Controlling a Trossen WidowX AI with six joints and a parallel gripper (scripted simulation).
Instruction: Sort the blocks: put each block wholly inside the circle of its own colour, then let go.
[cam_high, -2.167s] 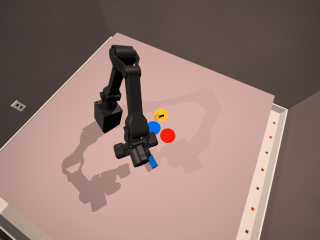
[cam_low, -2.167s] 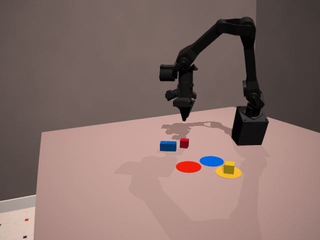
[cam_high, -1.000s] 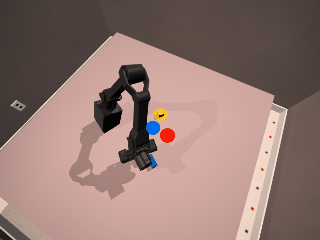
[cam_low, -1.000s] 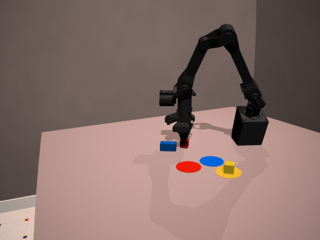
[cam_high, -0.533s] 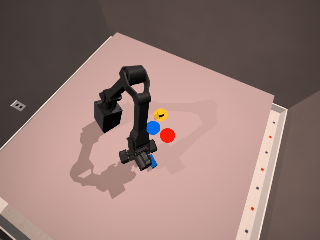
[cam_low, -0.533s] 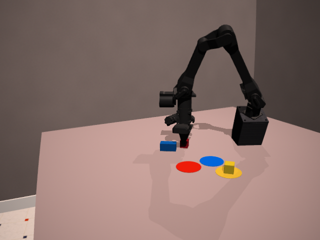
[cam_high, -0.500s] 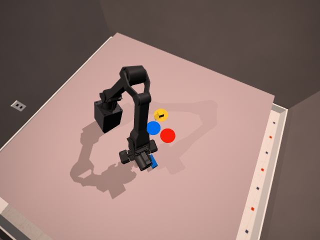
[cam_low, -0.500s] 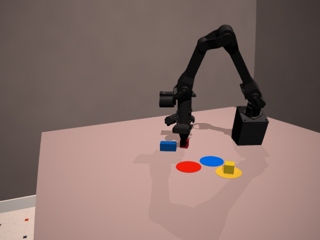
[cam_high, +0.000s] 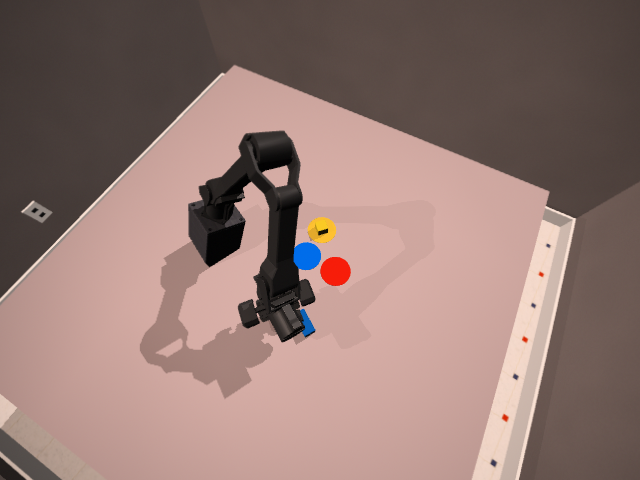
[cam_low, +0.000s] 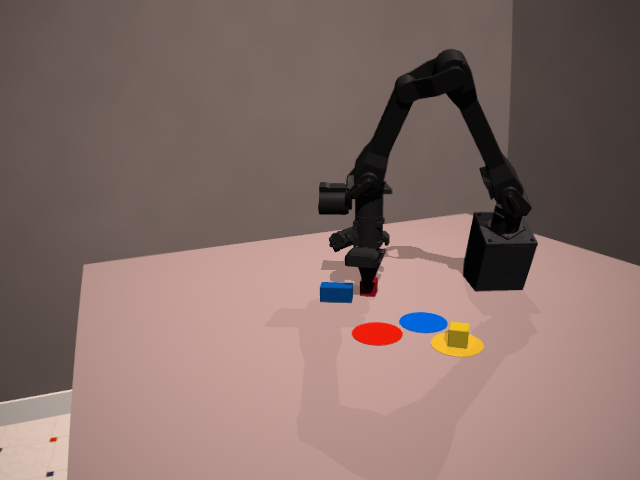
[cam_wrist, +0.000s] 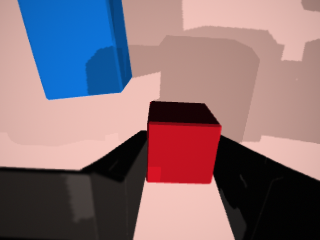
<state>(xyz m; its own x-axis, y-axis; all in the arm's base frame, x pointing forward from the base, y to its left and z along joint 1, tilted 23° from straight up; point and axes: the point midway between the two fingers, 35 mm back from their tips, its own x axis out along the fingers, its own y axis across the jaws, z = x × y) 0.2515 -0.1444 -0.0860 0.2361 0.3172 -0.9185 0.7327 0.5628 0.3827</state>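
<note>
My hand is 11 cm short of the red circle, 16 cm to the right of it and 5 cm above it. From my hand the other things lie so: blue block 7 cm ahead, 1 cm to the right, 4 cm below; then blue circle 1 cm ahead, 18 cm to the left, 5 cm below; then red block 4 cm below.
</note>
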